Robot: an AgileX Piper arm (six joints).
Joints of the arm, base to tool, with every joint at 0 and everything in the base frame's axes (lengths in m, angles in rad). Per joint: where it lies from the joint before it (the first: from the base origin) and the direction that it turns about. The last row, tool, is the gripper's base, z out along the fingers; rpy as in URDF.
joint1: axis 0 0 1 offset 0.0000 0.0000 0.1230
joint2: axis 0 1 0 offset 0.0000 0.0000 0.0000
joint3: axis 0 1 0 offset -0.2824 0.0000 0.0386
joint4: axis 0.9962 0 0.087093 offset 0.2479 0.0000 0.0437
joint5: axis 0 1 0 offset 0.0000 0.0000 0.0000
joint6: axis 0.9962 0 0.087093 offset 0.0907 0.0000 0.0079
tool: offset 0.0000 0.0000 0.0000 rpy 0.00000 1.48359 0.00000
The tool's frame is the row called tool.
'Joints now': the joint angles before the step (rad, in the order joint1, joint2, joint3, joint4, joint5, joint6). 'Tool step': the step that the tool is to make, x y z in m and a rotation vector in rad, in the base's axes. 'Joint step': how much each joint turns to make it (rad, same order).
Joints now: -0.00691 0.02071 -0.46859 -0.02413 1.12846 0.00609
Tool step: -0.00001 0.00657 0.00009 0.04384 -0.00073 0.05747
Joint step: -0.00001 -0.00001 -0.00001 0.07986 0.00002 -0.02998
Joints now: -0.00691 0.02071 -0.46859 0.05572 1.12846 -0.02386
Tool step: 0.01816 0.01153 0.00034 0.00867 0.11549 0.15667
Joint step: 0.00008 0.13324 0.00002 0.14289 -0.00004 -0.15180
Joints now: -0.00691 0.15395 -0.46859 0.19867 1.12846 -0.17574
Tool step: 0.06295 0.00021 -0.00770 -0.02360 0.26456 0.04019
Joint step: 0.00014 0.40017 -0.01648 0.02044 -0.10750 -0.07743
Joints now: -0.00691 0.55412 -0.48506 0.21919 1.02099 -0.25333
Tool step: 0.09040 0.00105 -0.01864 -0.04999 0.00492 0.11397
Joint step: 0.00000 0.45041 -0.06875 0.10902 -0.33678 -0.26758
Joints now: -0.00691 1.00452 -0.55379 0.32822 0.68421 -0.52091
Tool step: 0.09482 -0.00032 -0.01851 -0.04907 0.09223 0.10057
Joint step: 0.00002 0.43032 -0.26152 0.02888 -0.04917 -0.14829
